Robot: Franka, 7 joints.
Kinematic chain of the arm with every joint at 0, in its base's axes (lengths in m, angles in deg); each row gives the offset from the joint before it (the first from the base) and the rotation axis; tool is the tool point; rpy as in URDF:
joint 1: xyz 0 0 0.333 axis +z
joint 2: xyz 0 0 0 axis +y
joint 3: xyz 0 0 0.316 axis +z
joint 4: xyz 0.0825 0 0 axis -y
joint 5: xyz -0.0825 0 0.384 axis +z
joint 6: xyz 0 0 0 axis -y
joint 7: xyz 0.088 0 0 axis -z
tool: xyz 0 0 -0.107 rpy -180 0 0
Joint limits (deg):
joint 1: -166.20..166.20
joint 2: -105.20..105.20
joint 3: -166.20..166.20
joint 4: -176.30..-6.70
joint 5: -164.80..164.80
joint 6: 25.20..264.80
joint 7: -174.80..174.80
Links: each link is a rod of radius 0.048 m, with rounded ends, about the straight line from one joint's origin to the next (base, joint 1, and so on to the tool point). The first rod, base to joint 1, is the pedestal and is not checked.
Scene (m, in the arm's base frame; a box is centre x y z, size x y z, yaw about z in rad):
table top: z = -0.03
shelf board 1: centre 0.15 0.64 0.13 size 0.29 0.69 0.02 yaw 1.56
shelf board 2: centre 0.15 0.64 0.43 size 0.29 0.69 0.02 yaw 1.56
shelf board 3: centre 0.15 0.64 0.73 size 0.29 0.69 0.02 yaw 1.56
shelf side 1: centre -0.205 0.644 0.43 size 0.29 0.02 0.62 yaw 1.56
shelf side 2: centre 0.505 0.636 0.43 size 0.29 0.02 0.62 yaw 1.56
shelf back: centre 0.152 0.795 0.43 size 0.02 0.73 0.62 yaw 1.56
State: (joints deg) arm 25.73 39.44 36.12 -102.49 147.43 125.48 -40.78
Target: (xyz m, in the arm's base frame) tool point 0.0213 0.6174 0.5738
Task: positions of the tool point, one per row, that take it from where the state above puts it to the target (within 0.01 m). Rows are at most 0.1 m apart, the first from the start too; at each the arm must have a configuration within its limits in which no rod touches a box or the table.
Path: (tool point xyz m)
1: 0.3554 0.5191 0.2713
2: 0.3560 0.4397 0.2708
3: 0.3499 0.3529 0.2686
4: 0.2994 0.3847 0.3434
5: 0.2361 0.4029 0.4128
6: 0.1646 0.4053 0.4752
7: 0.0904 0.3903 0.5292
8: 0.0185 0.3584 0.5738
9: 0.0055 0.4323 0.5742
10: -0.0018 0.5018 0.5710
11: 0.0011 0.5640 0.5698
12: 0.0213 0.6174 0.5737

